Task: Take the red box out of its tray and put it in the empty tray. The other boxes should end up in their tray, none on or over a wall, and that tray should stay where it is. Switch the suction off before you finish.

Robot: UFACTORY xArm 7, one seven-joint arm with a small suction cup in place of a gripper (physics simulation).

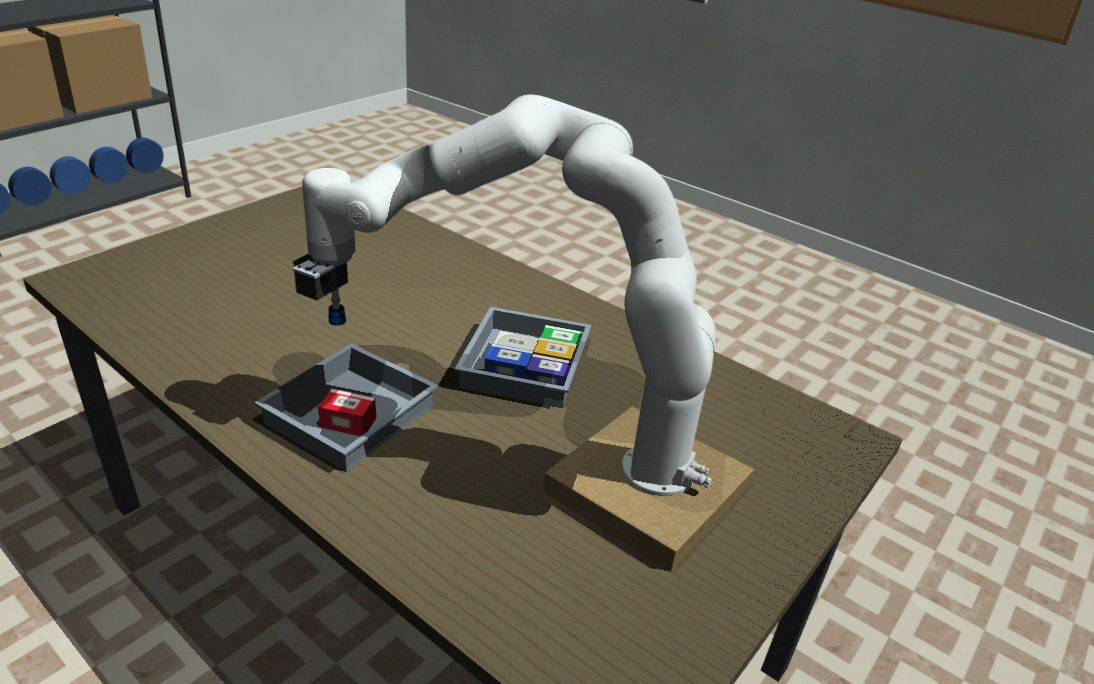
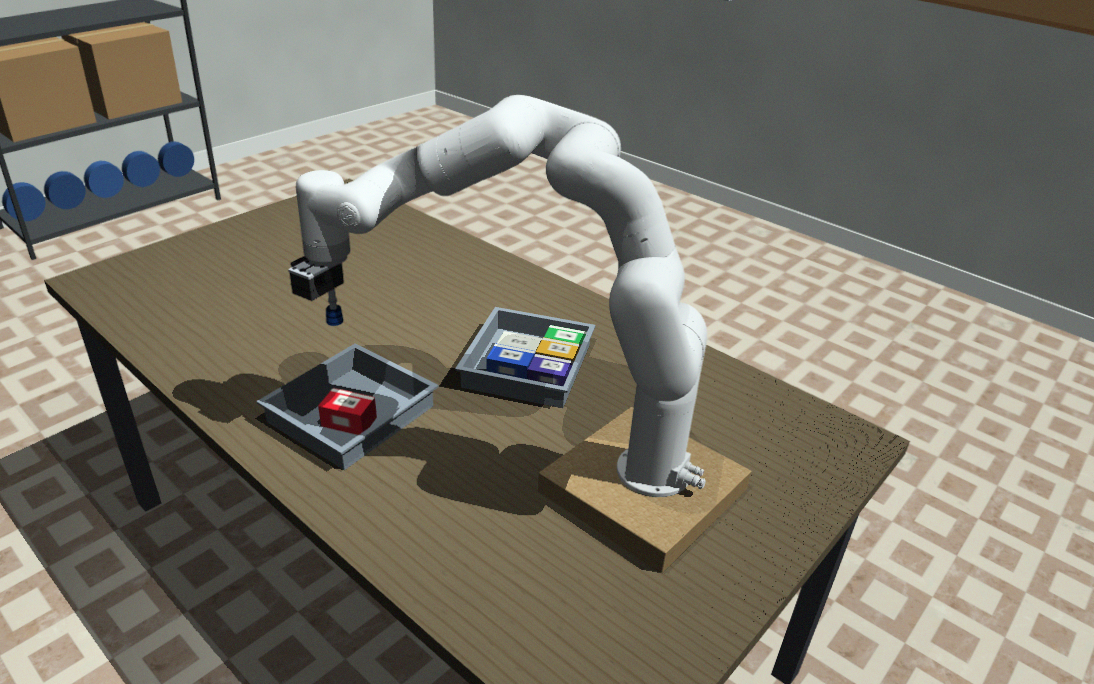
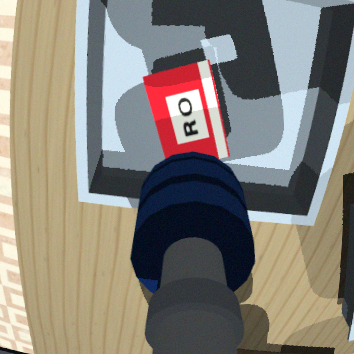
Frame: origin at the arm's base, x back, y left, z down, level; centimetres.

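Where they show: hand, tool point: (image 1: pixel 337 321) (image 2: pixel 334 321) (image 3: pixel 190 200); arm's base, link origin: (image 1: pixel 658 470) (image 2: pixel 653 471).
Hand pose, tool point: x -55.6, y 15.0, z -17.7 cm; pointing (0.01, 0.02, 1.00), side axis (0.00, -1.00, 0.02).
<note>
Each offset is from my tool point to the centre of the thing.
The red box @(dx +0.8, dy +0.4, dz +19.2 cm) (image 1: pixel 347 412) (image 2: pixel 347 411) (image 3: pixel 186 115) lies flat in the near-left tray @(dx -0.7, dy -1.9, dz +19.5 cm) (image 1: pixel 303 433) (image 2: pixel 301 433) (image 3: pixel 83 125), on its floor and apart from its walls. My suction cup (image 1: pixel 336 316) (image 2: pixel 334 316) (image 3: pixel 193 175) hangs empty, high above that tray, touching nothing. In the other tray @(dx +18.4, dy -34.3, dz +19.5 cm) (image 1: pixel 512 390) (image 2: pixel 512 390) sit a white box @(dx +15.1, dy -36.0, dz +19.9 cm) (image 1: pixel 509 342), a blue box @(dx +16.7, dy -30.5, dz +19.7 cm) (image 1: pixel 507 361), a purple box @(dx +24.9, dy -32.9, dz +20.1 cm) (image 1: pixel 548 368), an orange box @(dx +23.4, dy -38.4, dz +19.8 cm) (image 1: pixel 555 348) and a green box @(dx +21.8, dy -43.9, dz +20.0 cm) (image 1: pixel 561 334), side by side and inside its walls.
The arm's wooden base block (image 1: pixel 613 500) (image 2: pixel 605 500) stands on the table right of the trays. The two trays stand close together, with a narrow gap between them. A shelf rack (image 1: pixel 173 129) (image 2: pixel 201 112) with cartons stands on the floor behind the table.
</note>
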